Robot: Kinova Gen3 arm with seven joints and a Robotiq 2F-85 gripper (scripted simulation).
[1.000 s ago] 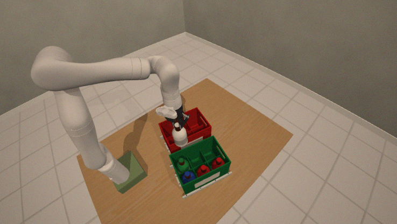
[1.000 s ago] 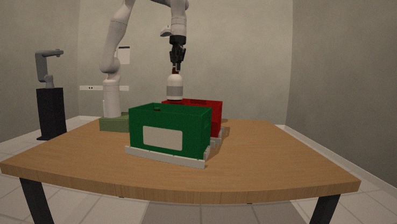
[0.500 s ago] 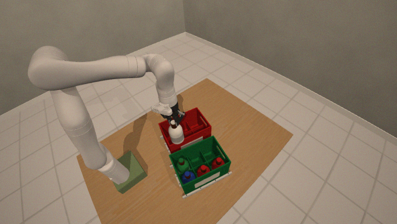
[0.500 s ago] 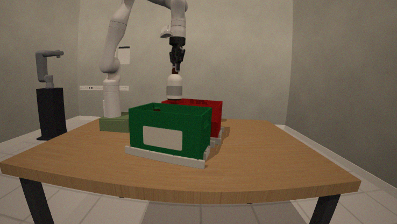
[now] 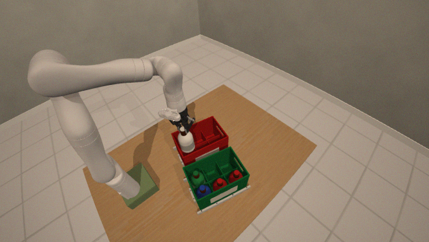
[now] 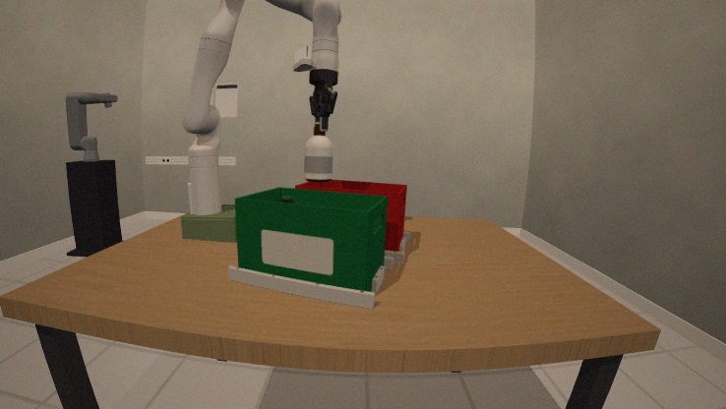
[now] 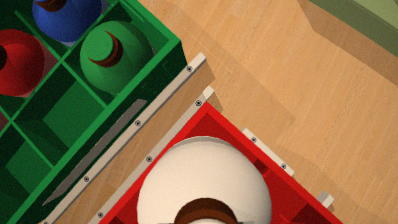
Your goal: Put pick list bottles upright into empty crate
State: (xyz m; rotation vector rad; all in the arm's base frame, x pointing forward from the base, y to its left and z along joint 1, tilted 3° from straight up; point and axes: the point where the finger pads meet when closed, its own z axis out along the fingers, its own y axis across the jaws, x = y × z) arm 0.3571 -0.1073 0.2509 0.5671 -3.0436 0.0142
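My gripper is now 7 cm above the white-labelled bottle. The rest, counted from my hand: green crate: 25 cm below, 20 cm to the right, 1 cm behind; red crate: 25 cm below, 10 cm ahead, 1 cm to the left; green-label bottle: 25 cm below, 12 cm to the right, 8 cm behind.
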